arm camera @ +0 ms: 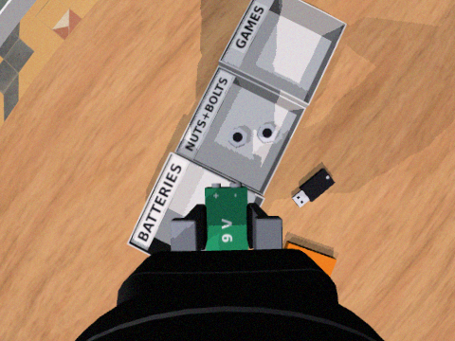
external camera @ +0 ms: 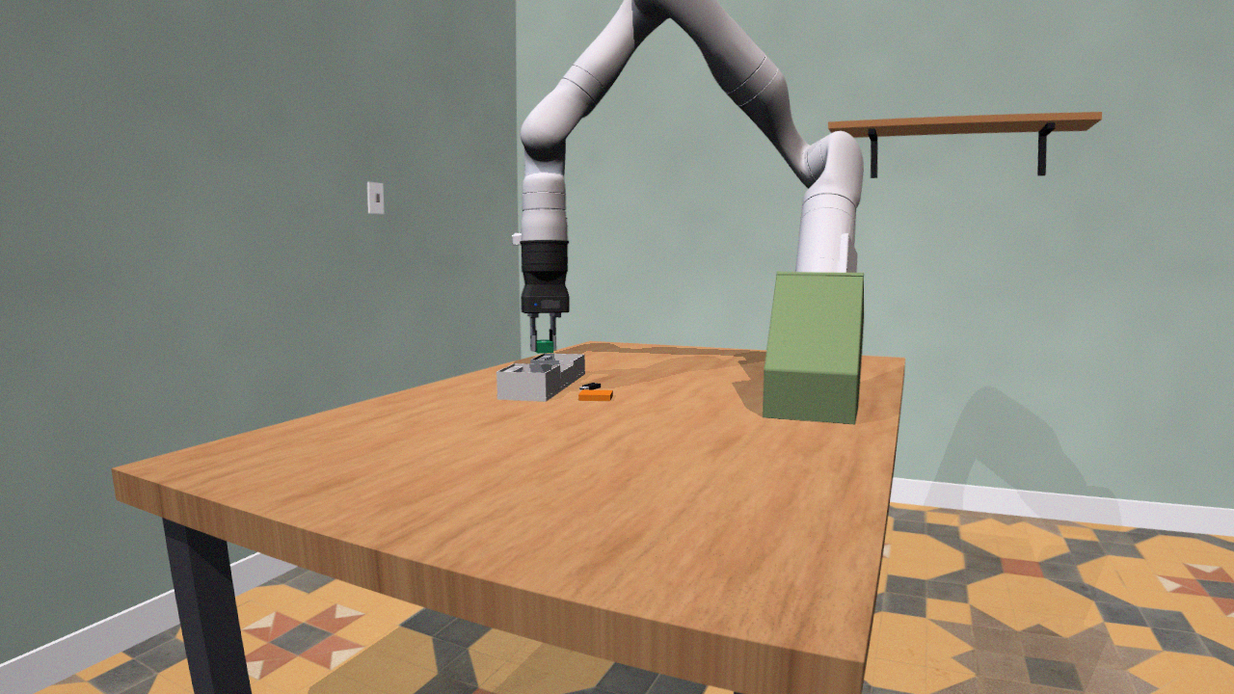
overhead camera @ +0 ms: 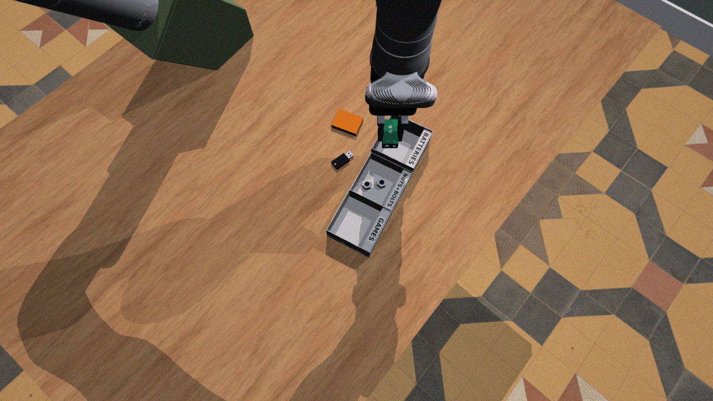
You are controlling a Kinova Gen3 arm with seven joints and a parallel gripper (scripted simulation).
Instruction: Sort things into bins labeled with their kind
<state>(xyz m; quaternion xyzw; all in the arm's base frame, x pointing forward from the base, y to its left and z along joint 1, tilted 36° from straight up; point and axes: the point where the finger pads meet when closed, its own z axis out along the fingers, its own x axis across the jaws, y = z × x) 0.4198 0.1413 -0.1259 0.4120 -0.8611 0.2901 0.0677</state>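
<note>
Now: the bin row 40 mm ahead of my hand, 50 mm to the right of it and 70 mm below it. Round my hand: black USB stick: 40 mm behind, 70 mm to the right, 90 mm below; flat orange box: 100 mm behind, 10 mm to the right, 90 mm below; green 9 v battery: 10 mm ahead, 10 mm to the right, 10 mm below.
</note>
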